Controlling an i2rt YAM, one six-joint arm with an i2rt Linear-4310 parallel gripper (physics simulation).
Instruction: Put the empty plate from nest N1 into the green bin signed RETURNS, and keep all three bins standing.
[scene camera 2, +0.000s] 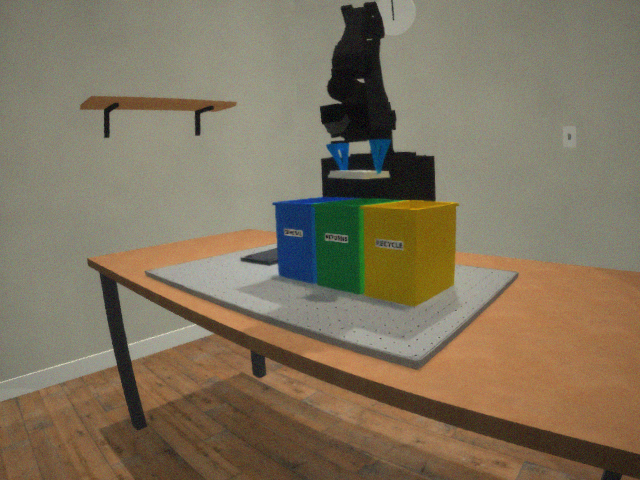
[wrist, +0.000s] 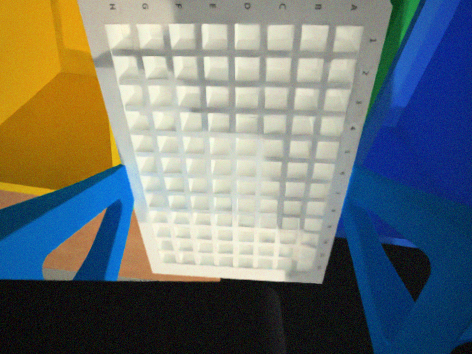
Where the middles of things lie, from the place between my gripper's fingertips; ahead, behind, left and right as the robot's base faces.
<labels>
Right now the green returns bin (scene camera 2: 339, 225) is 150 mm below my hand. From my hand the other things lie so: blue general bin (scene camera 2: 295, 220): 140 mm to the right, 150 mm below; then yellow recycle bin (scene camera 2: 409, 246): 130 mm to the left, 150 mm below; then white well plate (wrist: 239, 133): 10 mm ahead.
</labels>
